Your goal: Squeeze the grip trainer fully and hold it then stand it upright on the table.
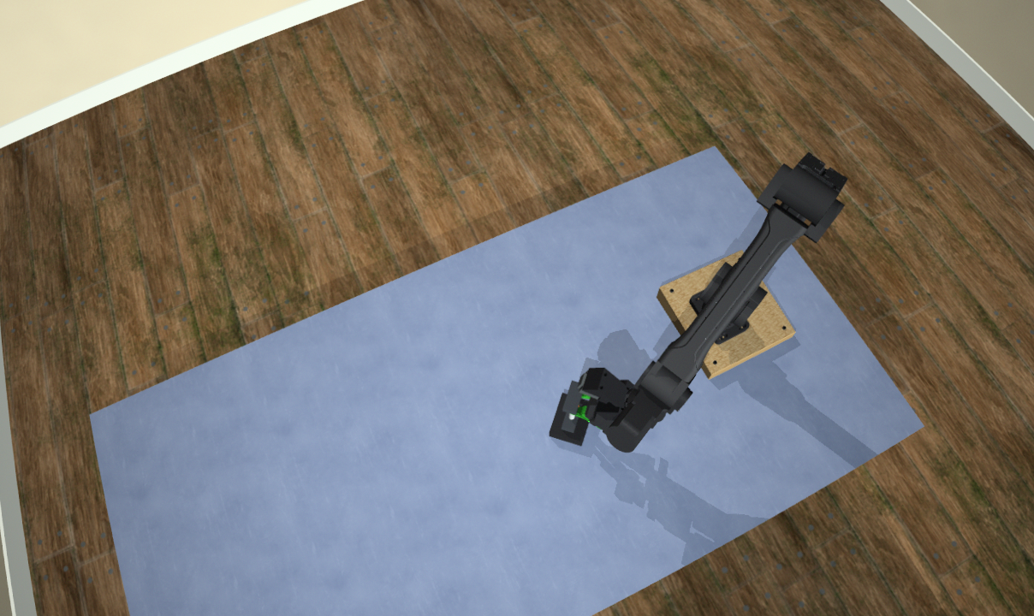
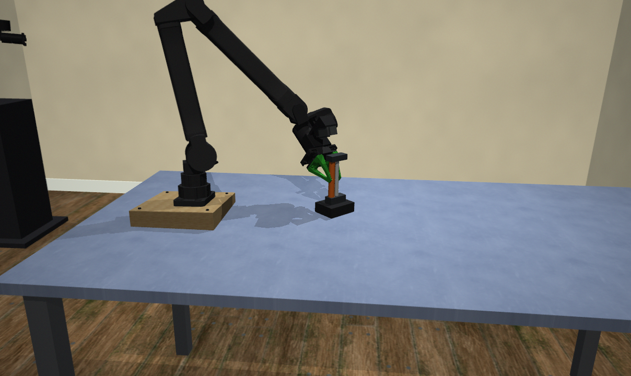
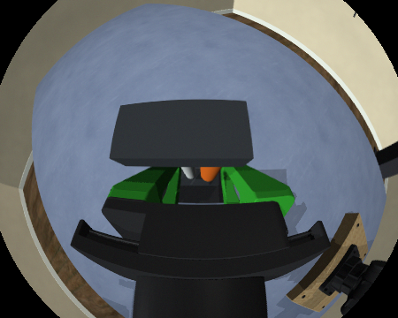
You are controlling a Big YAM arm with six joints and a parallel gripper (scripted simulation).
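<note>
My gripper is now 1 cm short of the thin grey bar and 1 cm to the right of it. From my hand the other things lie so: grip trainer 1 cm below.
</note>
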